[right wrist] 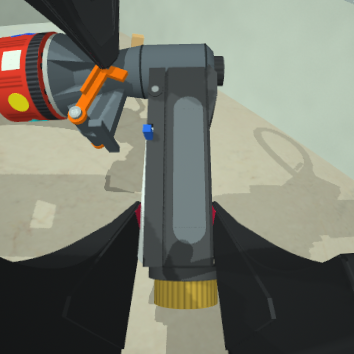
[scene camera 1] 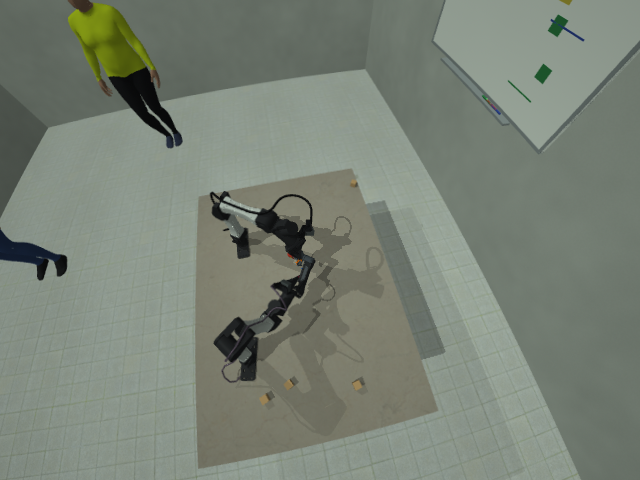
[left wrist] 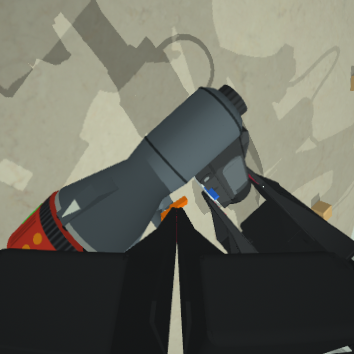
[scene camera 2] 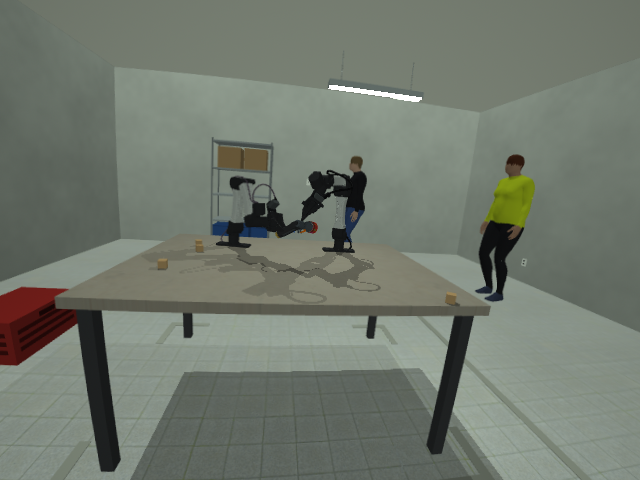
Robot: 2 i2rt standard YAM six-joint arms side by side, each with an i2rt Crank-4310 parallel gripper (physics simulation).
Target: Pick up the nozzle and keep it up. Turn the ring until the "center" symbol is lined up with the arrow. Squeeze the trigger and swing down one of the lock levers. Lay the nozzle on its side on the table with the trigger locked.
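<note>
The grey nozzle is held above the table. My right gripper is shut on its handle, above the yellow base cap. The red ring has coloured marks; a pale arrow is on the body beside it. The symbol at the arrow cannot be read. My left gripper is shut, tips together and empty, at the upper end of an orange lever. A blue catch is on the handle. The grey trigger is partly hidden.
The tan table bears both arm bases. Wooden cubes lie in the lower part of scene camera 1, and another cube lies near a corner. A red box stands beside the table.
</note>
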